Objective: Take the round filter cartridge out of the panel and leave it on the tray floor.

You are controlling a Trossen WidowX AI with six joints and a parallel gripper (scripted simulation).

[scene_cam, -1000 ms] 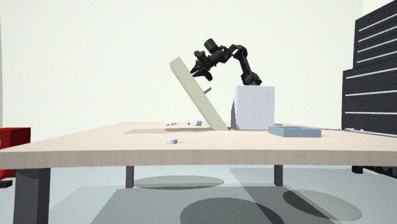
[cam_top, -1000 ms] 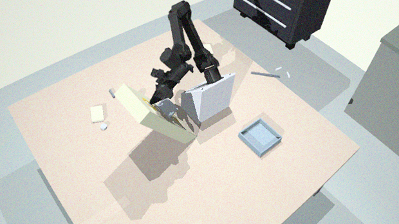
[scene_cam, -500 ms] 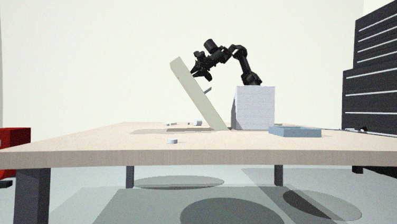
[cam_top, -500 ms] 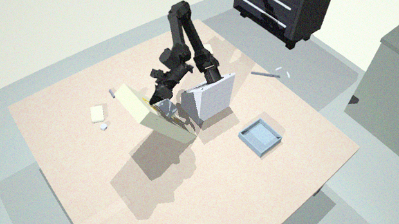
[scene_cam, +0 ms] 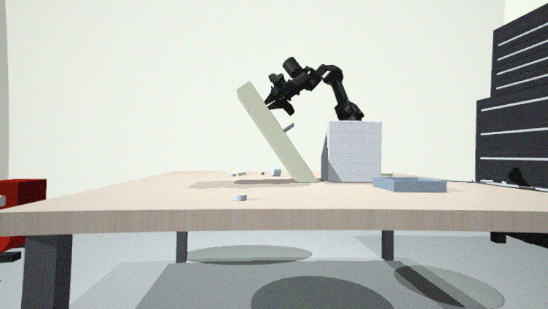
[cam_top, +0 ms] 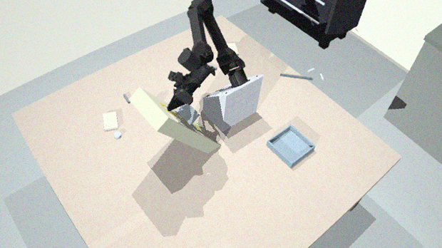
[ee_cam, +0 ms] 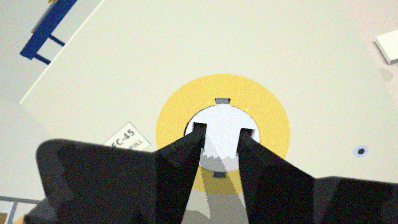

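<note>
Right now my gripper tip is 1 cm short of the white round filter cartridge and 1 cm above it. From my gripper tip the other things lie so: blue-grey tray: 42 cm behind, 29 cm to the left, 28 cm below.
</note>
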